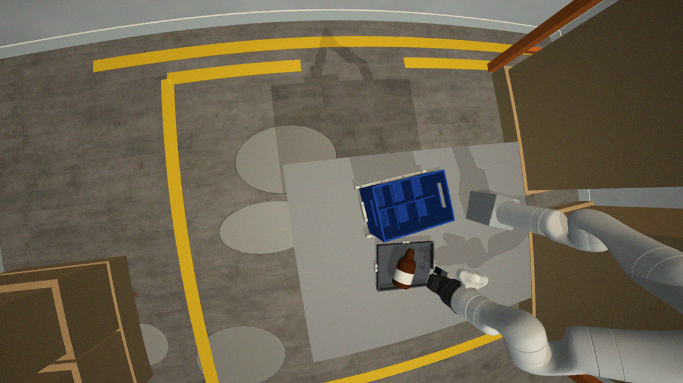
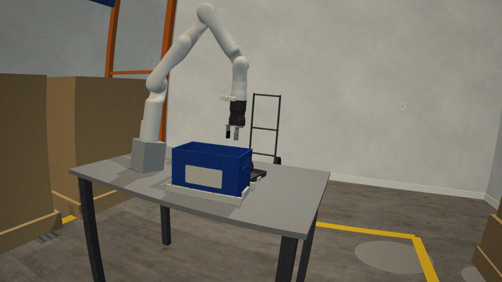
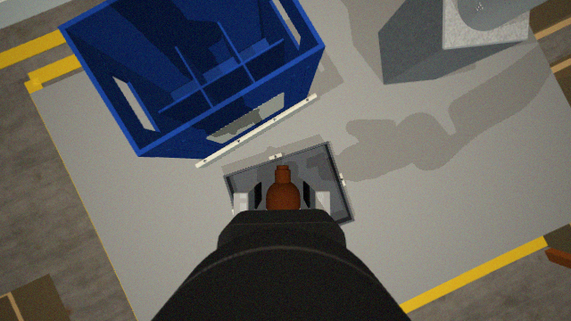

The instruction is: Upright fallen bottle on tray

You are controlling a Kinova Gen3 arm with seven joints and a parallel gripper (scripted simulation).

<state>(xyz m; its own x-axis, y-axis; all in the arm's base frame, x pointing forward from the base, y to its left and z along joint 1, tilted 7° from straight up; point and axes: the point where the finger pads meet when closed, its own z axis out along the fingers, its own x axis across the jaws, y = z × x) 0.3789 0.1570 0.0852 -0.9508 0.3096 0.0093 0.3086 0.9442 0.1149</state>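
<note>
Now: the brown bottle 160 mm below my hand, 50 mm to the left of it and 10 mm ahead of it. The rest, counted from my hand: dark grey tray: 190 mm below, 50 mm to the left; blue crate: 220 mm to the right, 120 mm below, 40 mm ahead.
</note>
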